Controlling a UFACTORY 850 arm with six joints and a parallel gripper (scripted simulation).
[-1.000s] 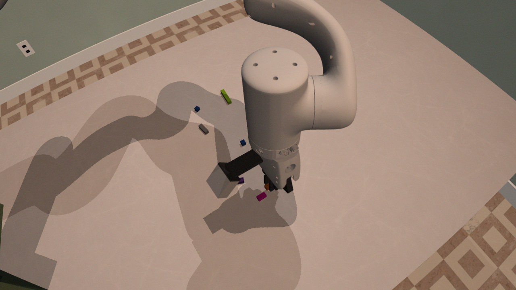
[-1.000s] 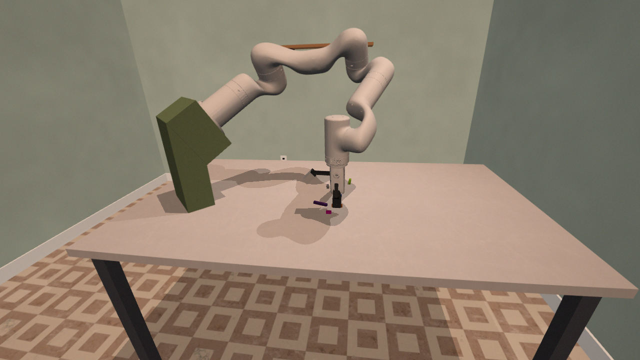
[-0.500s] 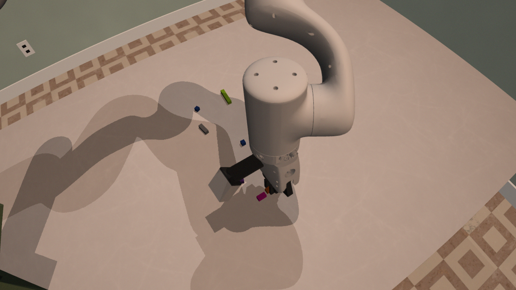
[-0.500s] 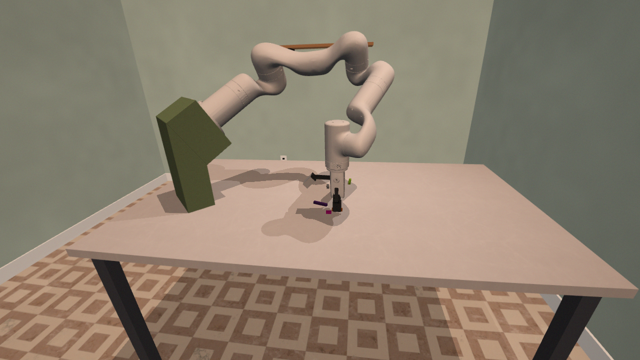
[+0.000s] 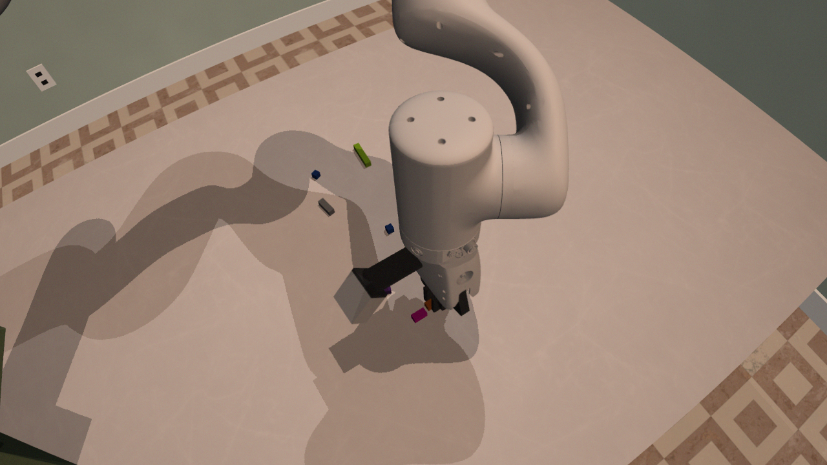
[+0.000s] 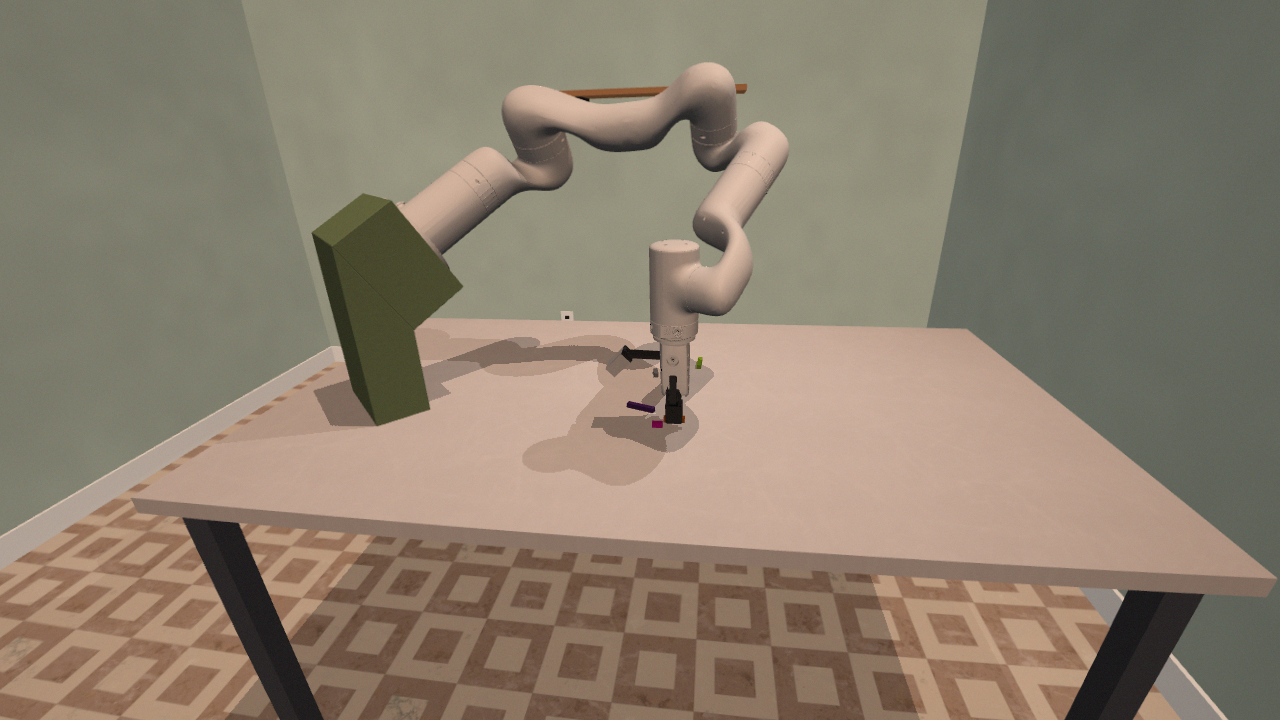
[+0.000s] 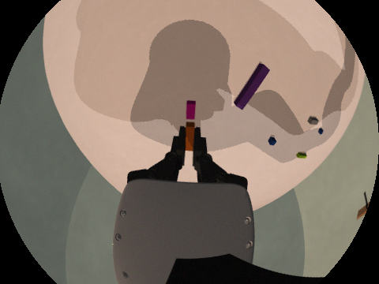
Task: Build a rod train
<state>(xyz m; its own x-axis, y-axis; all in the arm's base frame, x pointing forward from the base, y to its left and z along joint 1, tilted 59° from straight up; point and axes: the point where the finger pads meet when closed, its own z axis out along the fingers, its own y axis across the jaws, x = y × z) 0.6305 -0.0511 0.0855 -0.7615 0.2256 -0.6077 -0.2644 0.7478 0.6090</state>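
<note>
My gripper is now 30 mm past the magenta rod, 30 mm above it and 10 mm to the left of it. Round my hand: grey rod 200 mm to the left, 130 mm behind, 30 mm below; purple rod 90 mm behind, 40 mm to the left, 30 mm below; orange rod 20 mm below.
</note>
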